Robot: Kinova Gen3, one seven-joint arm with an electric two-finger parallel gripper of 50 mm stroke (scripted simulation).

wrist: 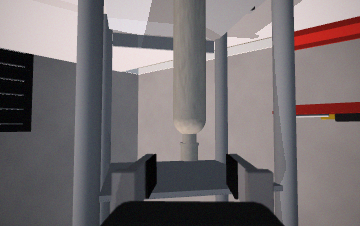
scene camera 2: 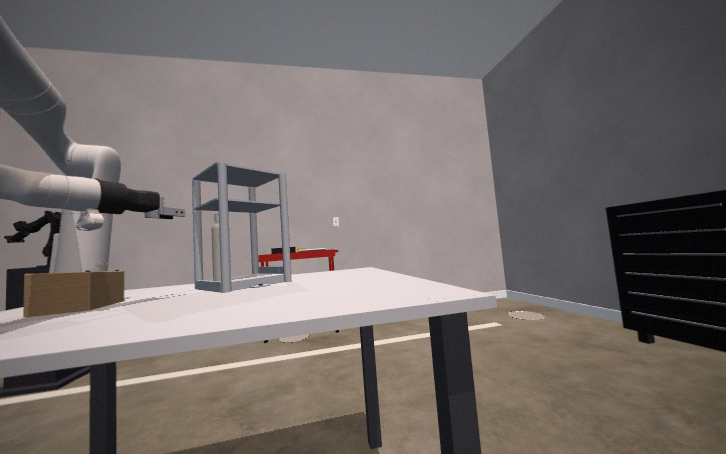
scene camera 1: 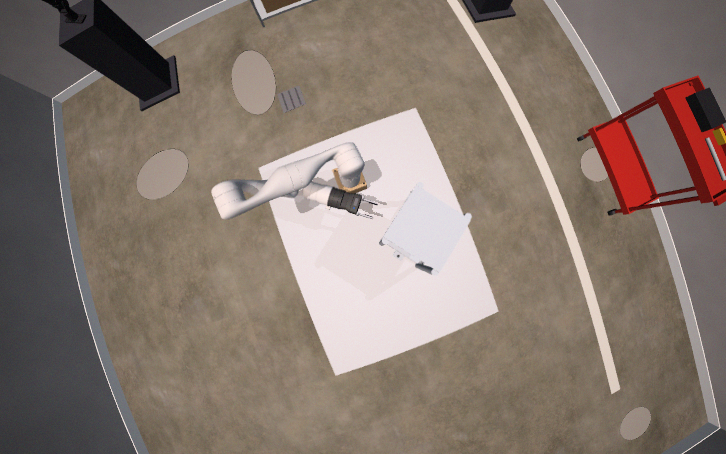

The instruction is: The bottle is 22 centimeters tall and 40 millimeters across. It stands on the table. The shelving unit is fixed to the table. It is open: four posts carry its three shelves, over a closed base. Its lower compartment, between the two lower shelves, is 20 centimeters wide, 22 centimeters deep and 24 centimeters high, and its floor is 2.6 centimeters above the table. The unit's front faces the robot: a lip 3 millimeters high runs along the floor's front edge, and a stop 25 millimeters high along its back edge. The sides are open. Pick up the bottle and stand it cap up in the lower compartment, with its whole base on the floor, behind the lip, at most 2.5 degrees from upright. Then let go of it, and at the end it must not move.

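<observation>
The scene shows the gripper (scene camera 2: 178, 214), and from the wrist comes another sight of the gripper (wrist: 191, 168).
</observation>
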